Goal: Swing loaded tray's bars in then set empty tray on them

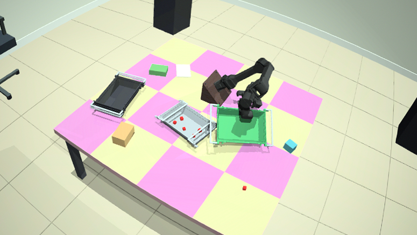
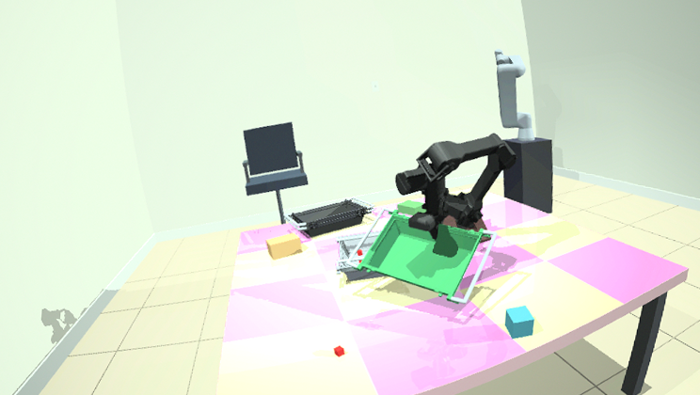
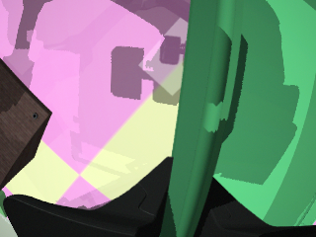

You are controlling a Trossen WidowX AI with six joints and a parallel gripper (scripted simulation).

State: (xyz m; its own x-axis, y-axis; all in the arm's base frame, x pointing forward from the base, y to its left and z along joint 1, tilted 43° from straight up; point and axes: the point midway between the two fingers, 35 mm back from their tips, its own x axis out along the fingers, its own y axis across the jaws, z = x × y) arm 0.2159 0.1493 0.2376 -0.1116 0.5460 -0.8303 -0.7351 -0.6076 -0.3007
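Right now the green tray is 60 mm ahead of my gripper tip and 60 mm to the left of it. The rest, counted from my gripper tip: tiny red cube: 320 mm ahead, 250 mm to the left, 130 mm below; cyan cube: 90 mm behind, 320 mm to the left, 120 mm below; orange block: 460 mm ahead, 450 mm to the right, 110 mm below.
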